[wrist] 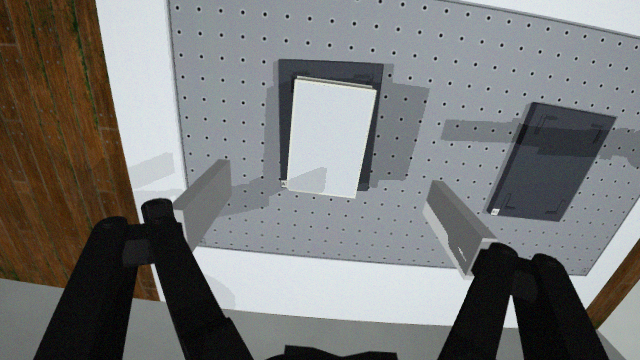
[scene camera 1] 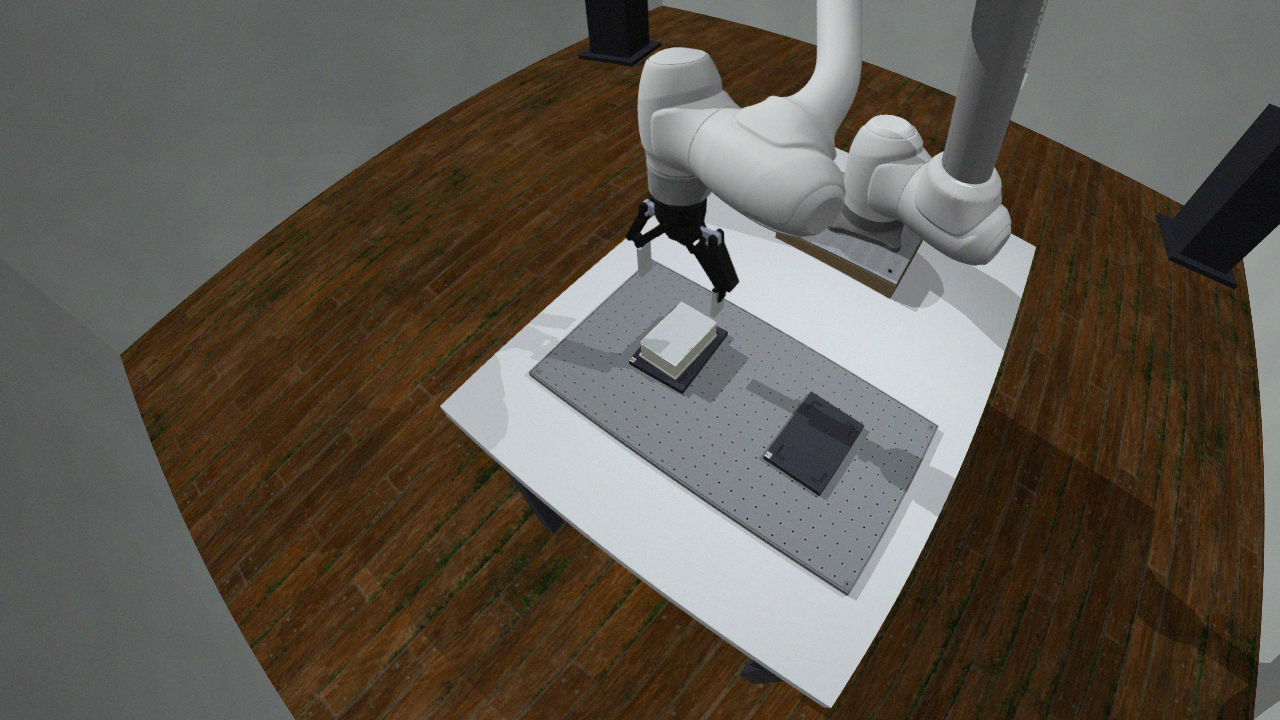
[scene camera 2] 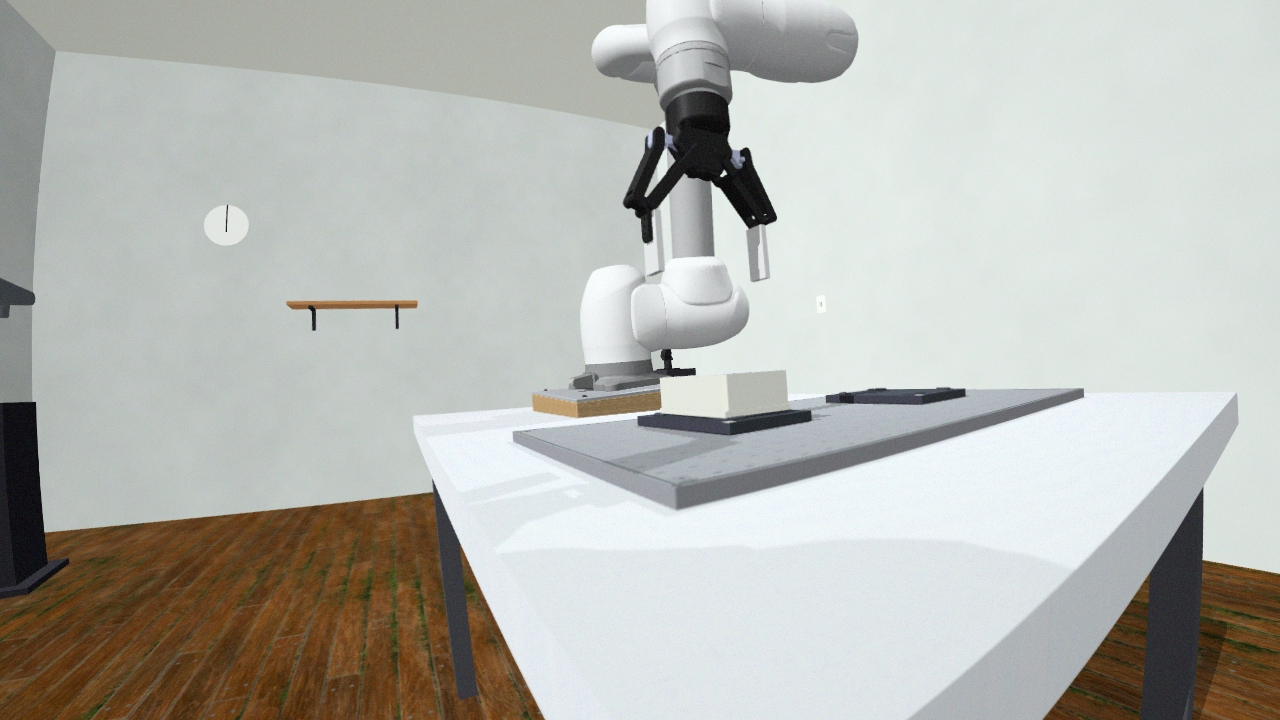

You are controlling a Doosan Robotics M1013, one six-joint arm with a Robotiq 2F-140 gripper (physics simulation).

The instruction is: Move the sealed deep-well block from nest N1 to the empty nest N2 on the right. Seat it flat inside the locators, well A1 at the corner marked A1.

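Seen in the pictures: gripper, fingertip midpoint: (wrist: 330,187) (scene camera 1: 680,291) (scene camera 2: 711,276); arm's base, origin of the base link: (scene camera 1: 869,218) (scene camera 2: 620,385).
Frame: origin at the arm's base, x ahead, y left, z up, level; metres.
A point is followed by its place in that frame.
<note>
The white block (scene camera 1: 682,331) @[x 0.535, y -0.248, z 0.018 m] (scene camera 2: 707,395) @[x 0.565, y -0.301, z -0.002 m] (wrist: 330,135) @[x 0.530, y -0.250, z 0.018 m] rests on the dark nest N1 (scene camera 1: 683,385) @[x 0.612, y -0.207, z -0.026 m] (scene camera 2: 732,426) @[x 0.610, y -0.317, z -0.029 m] (wrist: 330,67) @[x 0.463, y -0.245, z -0.026 m]. In the wrist view it looks slightly turned against the nest and set toward the A1-marked edge; two locators show at the opposite edge. Whether it lies fully flat is unclear. The dark nest N2 (scene camera 1: 814,445) @[x 0.619, y 0.052, z -0.026 m] (scene camera 2: 895,394) @[x 0.632, y 0.002, z -0.026 m] (wrist: 552,170) @[x 0.610, y 0.055, z -0.026 m] stands to the right, empty, its corner locators showing, with a white A1 mark (scene camera 1: 768,455) @[x 0.672, y -0.015, z -0.026 m] (wrist: 495,212) @[x 0.673, y -0.015, z -0.026 m] at one corner. My gripper (scene camera 1: 681,279) @[x 0.538, y -0.252, z 0.129 m] (scene camera 2: 707,255) @[x 0.538, y -0.252, z 0.129 m] (wrist: 330,187) @[x 0.538, y -0.252, z 0.129 m] is wide open and empty, above the block and clear of it.
Both nests stand on a grey perforated plate (scene camera 1: 608,402) @[x 0.699, y -0.313, z -0.037 m] (scene camera 2: 680,488) @[x 0.714, y -0.480, z -0.039 m] (wrist: 220,115) @[x 0.508, y -0.388, z -0.037 m] on the white table (scene camera 1: 537,438) @[x 0.818, y -0.394, z -0.050 m] (scene camera 2: 760,608) @[x 0.813, y -0.540, z -0.050 m] (wrist: 280,285) @[x 0.821, y -0.357, z -0.050 m]. The arm's base stands on a wooden-sided block (scene camera 1: 832,259) @[x 0.160, y -0.051, z -0.028 m] (scene camera 2: 595,407) @[x 0.140, y -0.162, z -0.034 m] behind the plate.
</note>
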